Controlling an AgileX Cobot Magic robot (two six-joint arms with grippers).
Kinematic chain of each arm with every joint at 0, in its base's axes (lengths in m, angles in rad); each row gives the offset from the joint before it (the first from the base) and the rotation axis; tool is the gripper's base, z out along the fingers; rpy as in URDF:
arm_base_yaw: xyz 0 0 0.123 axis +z
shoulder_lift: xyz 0 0 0 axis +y
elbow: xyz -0.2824 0 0.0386 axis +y
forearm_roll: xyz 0.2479 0 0.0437 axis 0.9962 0 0.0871
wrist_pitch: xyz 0 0 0 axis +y
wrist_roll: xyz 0.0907 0 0.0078 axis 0.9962 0 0.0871
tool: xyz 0 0 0 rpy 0 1.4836 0
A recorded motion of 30 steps. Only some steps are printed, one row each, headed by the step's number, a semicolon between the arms.
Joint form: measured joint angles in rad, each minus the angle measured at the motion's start. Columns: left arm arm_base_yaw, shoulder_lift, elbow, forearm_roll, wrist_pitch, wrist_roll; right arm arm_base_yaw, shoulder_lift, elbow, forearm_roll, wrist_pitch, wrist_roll.
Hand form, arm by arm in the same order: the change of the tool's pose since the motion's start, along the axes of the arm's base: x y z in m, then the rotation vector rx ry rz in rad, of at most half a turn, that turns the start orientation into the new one. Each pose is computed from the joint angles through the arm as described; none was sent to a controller.
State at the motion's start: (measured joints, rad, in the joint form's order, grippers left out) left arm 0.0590 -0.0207 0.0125 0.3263 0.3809 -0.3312; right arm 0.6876 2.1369 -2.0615 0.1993 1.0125 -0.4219
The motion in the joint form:
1: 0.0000 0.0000 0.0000 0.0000 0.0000 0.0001; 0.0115 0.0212 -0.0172 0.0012 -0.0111 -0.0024
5: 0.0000 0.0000 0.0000 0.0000 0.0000 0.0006; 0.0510 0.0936 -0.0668 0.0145 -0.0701 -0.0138
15: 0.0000 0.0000 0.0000 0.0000 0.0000 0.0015; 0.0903 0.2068 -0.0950 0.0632 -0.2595 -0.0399
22: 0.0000 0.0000 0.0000 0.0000 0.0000 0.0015; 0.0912 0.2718 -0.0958 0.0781 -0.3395 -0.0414
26: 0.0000 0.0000 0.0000 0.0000 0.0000 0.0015; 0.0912 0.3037 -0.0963 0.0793 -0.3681 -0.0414
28: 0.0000 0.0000 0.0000 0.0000 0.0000 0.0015; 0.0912 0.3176 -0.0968 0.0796 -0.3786 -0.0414
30: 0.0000 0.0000 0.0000 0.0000 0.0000 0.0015; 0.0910 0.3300 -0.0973 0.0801 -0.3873 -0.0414
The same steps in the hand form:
1: 0.0000 0.0000 0.0000 0.0001 0.0000 0.0000; 0.0003 0.0075 -0.0046 0.0046 -0.0057 0.0113
5: 0.0000 0.0000 0.0000 0.0006 0.0001 -0.0002; 0.0004 0.0342 -0.0225 0.0340 -0.0290 0.0478
15: 0.0000 0.0000 0.0000 0.0014 0.0003 -0.0004; 0.0069 0.0693 -0.0619 0.1257 -0.0858 0.0593
22: 0.0000 0.0000 0.0000 0.0014 0.0003 -0.0004; 0.0151 0.0772 -0.0920 0.1418 -0.0894 0.0376
26: 0.0000 0.0000 0.0000 0.0014 0.0003 -0.0004; 0.0184 0.0798 -0.1077 0.1386 -0.0872 0.0296
28: 0.0000 0.0000 0.0000 0.0014 0.0003 -0.0004; 0.0196 0.0807 -0.1147 0.1359 -0.0853 0.0267
30: 0.0000 0.0000 0.0000 0.0014 0.0003 -0.0004; 0.0207 0.0814 -0.1209 0.1334 -0.0829 0.0240

